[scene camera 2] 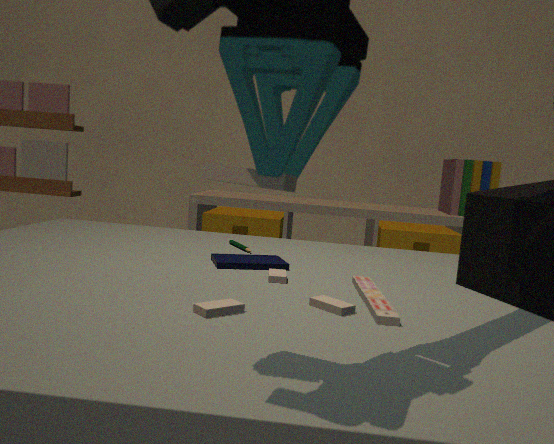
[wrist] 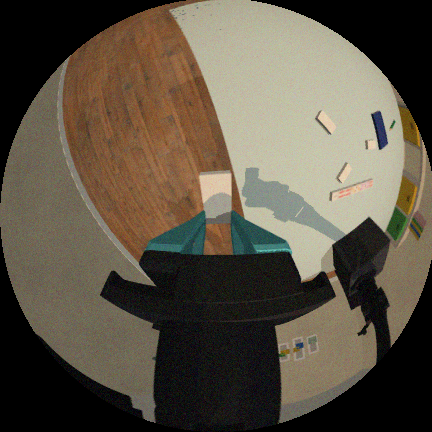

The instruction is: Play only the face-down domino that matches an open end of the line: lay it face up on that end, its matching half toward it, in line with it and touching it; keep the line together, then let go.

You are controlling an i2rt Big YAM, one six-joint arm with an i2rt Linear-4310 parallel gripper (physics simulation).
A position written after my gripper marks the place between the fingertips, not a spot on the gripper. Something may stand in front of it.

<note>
I see my gripper (scene camera 2: 277,177) and a domino (wrist: 215,186).
My gripper is seen too in the wrist view (wrist: 217,215).
</note>
